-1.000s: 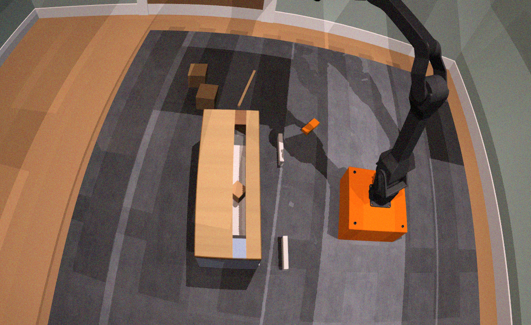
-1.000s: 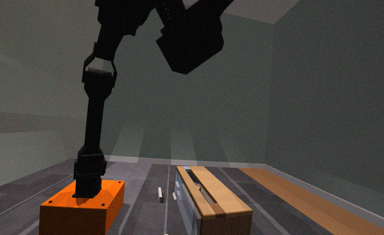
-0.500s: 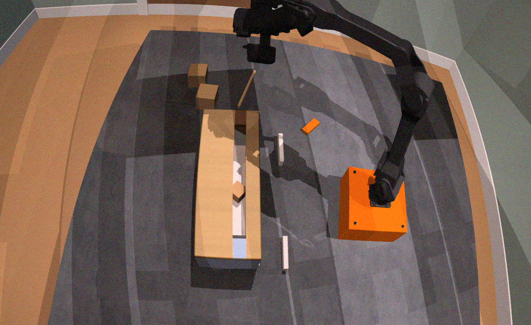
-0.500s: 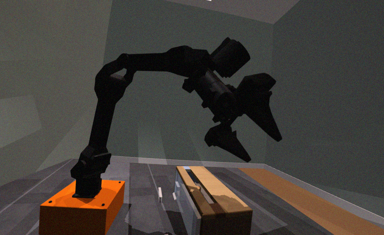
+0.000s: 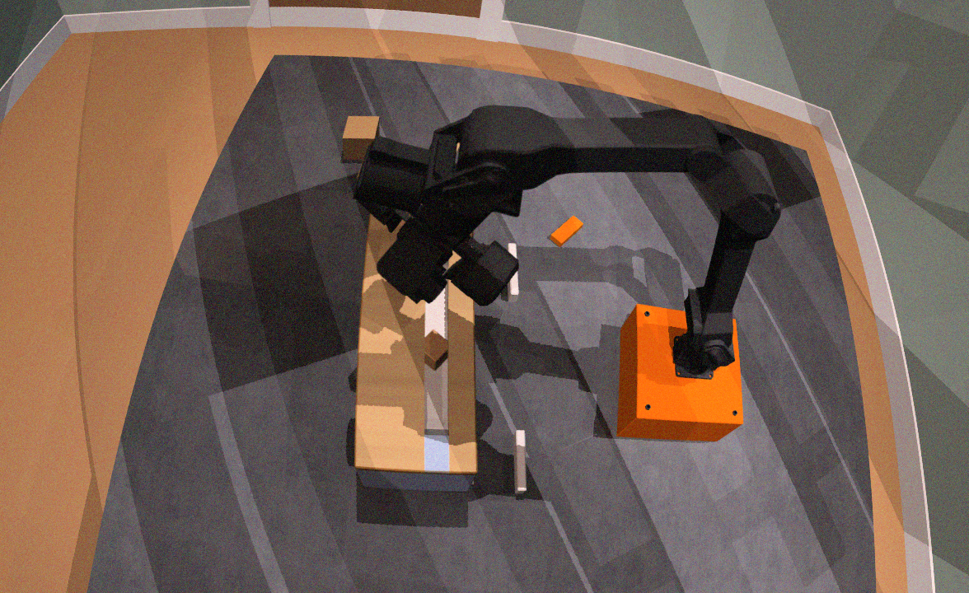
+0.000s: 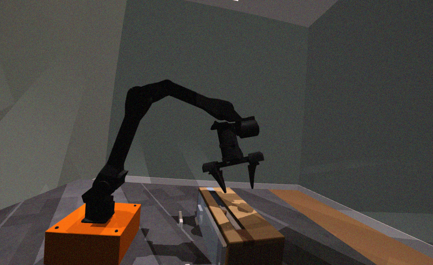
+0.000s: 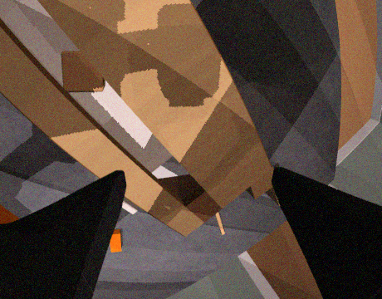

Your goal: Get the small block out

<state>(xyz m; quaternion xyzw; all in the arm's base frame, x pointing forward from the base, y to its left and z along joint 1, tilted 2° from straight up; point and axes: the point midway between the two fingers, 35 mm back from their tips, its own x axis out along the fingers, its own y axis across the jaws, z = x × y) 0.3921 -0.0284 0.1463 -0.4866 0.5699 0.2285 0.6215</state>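
My gripper tip is 130 mm above the long tan box, 60 mm to the right of it and 40 mm past it. From my gripper tip the other things lie so: orange piece (220 mm behind, 200 mm to the right, 190 mm below); thin stick (320 mm to the right, 190 mm below, 10 mm behind).
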